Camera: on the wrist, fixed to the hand. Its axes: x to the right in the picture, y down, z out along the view.
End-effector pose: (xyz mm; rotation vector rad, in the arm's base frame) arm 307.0 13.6 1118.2 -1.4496 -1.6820 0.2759
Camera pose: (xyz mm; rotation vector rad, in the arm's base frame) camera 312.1 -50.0 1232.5 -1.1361 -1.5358 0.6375
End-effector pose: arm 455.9 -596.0 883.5 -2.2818 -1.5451 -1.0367
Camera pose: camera 334.7 -607.9 931.4 -2.0228 -1.5891 -0.5799
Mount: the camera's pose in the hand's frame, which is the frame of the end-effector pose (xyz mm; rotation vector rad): -3.3 -90.6 -94.4 0.4286 -0.0467 0.0088
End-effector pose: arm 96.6 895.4 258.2 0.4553 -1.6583 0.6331
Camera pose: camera 225.4 885.1 279.1 0.7747 -1.5674 0.9969
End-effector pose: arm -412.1 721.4 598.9 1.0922 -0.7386 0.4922
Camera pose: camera -324.7 772.5 516.0 1.5037 -0.6952 0.6528
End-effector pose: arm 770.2 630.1 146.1 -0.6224 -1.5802 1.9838
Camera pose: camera 843.9 713.8 214.7 -0.4127 -1.1205 2.2612
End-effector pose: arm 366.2 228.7 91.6 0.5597 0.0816 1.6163
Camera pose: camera 411.6 263.8 -26.0 0.9264 0.3977 1.5998
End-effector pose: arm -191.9 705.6 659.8 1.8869 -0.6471 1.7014
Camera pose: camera -203.7 835.9 658.9 2.2165 -0.3221 1.9223
